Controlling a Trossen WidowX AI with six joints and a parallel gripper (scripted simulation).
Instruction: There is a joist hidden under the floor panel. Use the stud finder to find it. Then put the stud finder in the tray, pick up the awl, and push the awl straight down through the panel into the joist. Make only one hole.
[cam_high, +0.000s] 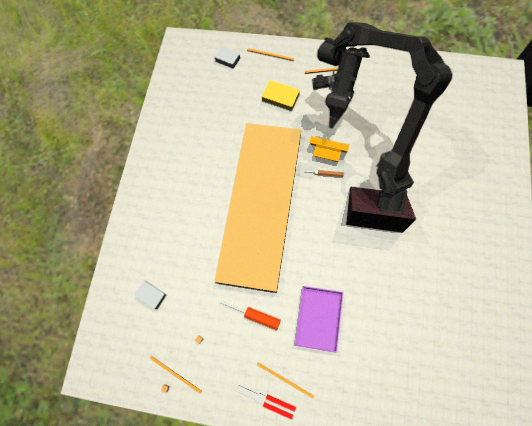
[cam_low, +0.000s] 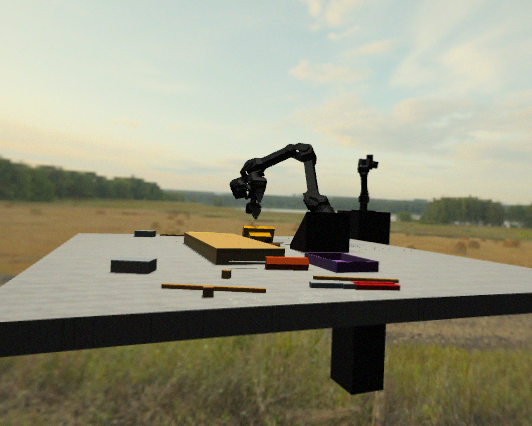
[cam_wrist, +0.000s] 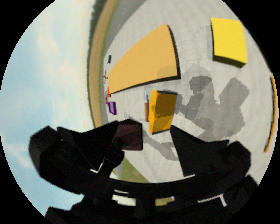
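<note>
The yellow stud finder lies 110 mm below my gripper tip, 50 mm to the left of it and 10 mm behind it. Also, from my gripper tip: yellow block 180 mm ahead, 160 mm to the right, 120 mm below; then purple tray 550 mm to the left, 120 mm below, 20 mm behind; then awl 120 mm below, 100 mm to the left, 20 mm ahead.
</note>
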